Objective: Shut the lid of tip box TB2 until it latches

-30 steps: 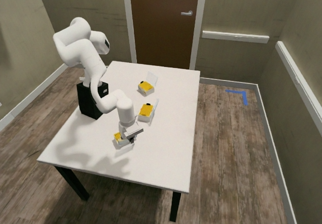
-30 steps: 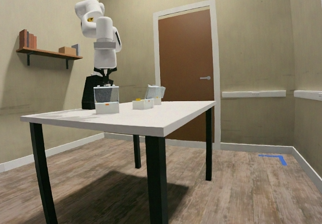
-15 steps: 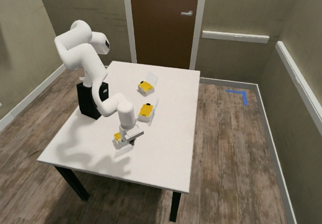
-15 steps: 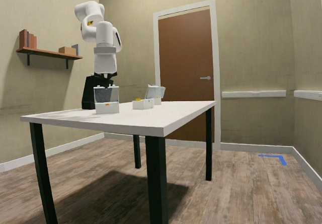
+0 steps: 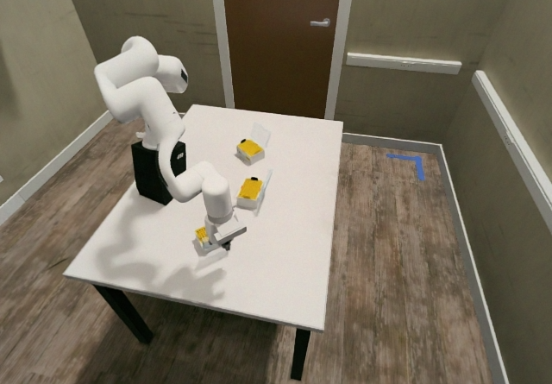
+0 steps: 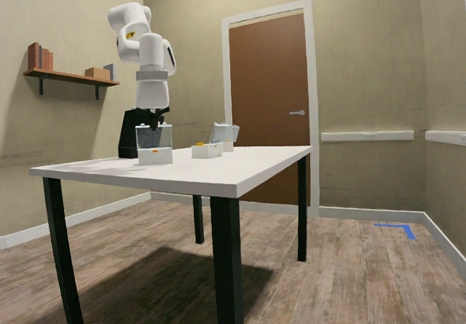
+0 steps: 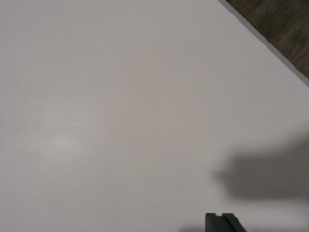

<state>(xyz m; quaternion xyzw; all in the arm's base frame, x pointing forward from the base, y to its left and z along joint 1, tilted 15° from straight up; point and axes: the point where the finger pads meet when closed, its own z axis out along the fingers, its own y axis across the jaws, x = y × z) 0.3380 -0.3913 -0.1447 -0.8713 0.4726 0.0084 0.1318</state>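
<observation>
Now: the tip box lid 40 mm behind my hand, 60 mm to the left of it and 40 mm below it.
</observation>
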